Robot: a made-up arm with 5 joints.
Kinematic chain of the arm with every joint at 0, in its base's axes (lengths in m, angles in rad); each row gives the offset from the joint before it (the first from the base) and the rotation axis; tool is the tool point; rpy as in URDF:
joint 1: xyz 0.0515 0 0.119 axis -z
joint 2: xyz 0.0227 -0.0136 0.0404 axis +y
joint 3: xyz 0.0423 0 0.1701 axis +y
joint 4: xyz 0.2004 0 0.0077 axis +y
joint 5: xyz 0.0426 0.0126 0 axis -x
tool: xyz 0 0 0 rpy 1.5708 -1.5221 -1.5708
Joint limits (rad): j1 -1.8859..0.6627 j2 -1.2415..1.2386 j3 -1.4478..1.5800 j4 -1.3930..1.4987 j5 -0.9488..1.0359
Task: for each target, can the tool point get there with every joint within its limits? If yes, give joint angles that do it. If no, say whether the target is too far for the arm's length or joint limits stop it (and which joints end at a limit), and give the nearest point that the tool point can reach.
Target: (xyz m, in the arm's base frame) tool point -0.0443 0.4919 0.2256
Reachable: no: too far | nearest point -0.0321 0.4291 0.2167 | short by 0.065 m
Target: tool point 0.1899 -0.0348 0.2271
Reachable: yes | joints 0.2390 -0.9498 1.2865 -0.1785 -0.0332
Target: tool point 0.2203 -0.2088 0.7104
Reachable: no: too far | nearest point 0.2000 -0.1171 0.5433 | short by 0.192 m
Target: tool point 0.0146 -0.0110 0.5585
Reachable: yes | joints -0.2627 -0.3816 -1.1638 -0.9701 -0.7306
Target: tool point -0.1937 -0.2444 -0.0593
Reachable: no: joint limits stop it (at a limit: joint 2) | nearest point 0.0331 -0.0184 0.0786 | short by 0.349 m
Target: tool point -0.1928 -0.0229 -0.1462
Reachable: no: joint limits stop it (at a limit: joint 1, joint 2) | nearest point 0.0220 0.0936 -0.0471 | short by 0.264 m
